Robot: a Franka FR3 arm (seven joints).
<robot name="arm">
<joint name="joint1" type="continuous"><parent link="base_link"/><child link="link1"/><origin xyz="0 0 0.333"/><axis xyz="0 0 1"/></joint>
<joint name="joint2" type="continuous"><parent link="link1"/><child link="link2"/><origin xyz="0 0 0" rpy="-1.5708 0 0"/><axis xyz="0 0 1"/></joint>
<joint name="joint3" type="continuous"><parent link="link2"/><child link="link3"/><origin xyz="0 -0.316 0" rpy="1.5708 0 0"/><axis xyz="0 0 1"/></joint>
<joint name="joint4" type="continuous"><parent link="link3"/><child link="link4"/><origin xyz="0.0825 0 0" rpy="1.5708 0 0"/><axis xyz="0 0 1"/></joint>
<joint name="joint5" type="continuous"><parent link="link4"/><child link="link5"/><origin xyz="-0.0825 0.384 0" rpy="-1.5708 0 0"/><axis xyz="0 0 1"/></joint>
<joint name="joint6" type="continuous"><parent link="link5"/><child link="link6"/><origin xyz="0 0 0" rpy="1.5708 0 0"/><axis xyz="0 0 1"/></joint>
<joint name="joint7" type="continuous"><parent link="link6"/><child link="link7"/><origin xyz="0.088 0 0" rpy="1.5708 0 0"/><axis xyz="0 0 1"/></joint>
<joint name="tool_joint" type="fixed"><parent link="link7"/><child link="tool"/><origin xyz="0 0 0.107"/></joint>
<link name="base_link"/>
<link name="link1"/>
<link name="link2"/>
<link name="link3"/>
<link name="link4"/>
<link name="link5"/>
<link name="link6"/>
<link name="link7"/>
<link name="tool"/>
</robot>
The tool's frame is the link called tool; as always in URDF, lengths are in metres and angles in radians. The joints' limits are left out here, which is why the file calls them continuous.
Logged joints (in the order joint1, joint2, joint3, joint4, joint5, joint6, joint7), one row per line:
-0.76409 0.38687 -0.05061 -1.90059 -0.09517 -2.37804 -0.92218
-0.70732 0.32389 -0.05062 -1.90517 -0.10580 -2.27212 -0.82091
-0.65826 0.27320 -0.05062 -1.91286 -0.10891 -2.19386 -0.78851
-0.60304 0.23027 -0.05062 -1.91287 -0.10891 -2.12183 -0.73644
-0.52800 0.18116 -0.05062 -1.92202 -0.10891 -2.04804 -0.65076
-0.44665 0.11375 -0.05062 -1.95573 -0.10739 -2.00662 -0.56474
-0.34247 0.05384 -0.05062 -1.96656 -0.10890 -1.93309 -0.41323
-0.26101 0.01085 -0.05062 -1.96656 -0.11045 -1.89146 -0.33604
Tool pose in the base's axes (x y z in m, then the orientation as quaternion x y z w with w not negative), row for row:
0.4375 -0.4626 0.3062 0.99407 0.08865 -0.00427 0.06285
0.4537 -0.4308 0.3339 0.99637 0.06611 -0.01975 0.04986
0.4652 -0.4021 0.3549 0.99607 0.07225 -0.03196 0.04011
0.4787 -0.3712 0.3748 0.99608 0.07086 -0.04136 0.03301
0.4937 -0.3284 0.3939 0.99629 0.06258 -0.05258 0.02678
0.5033 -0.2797 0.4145 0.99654 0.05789 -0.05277 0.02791
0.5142 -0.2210 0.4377 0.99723 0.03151 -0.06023 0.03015
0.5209 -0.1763 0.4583 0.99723 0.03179 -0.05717 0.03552
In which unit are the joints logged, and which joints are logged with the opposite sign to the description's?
The joints are logged in radians. Opposite sign: joint6.
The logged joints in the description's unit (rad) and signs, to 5 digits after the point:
-0.76409 0.38687 -0.05061 -1.90059 -0.09517 2.37804 -0.92218
-0.70732 0.32389 -0.05062 -1.90517 -0.10580 2.27212 -0.82091
-0.65826 0.27320 -0.05062 -1.91286 -0.10891 2.19386 -0.78851
-0.60304 0.23027 -0.05062 -1.91287 -0.10891 2.12183 -0.73644
-0.52800 0.18116 -0.05062 -1.92202 -0.10891 2.04804 -0.65076
-0.44665 0.11375 -0.05062 -1.95573 -0.10739 2.00662 -0.56474
-0.34247 0.05384 -0.05062 -1.96656 -0.10890 1.93309 -0.41323
-0.26101 0.01085 -0.05062 -1.96656 -0.11045 1.89146 -0.33604

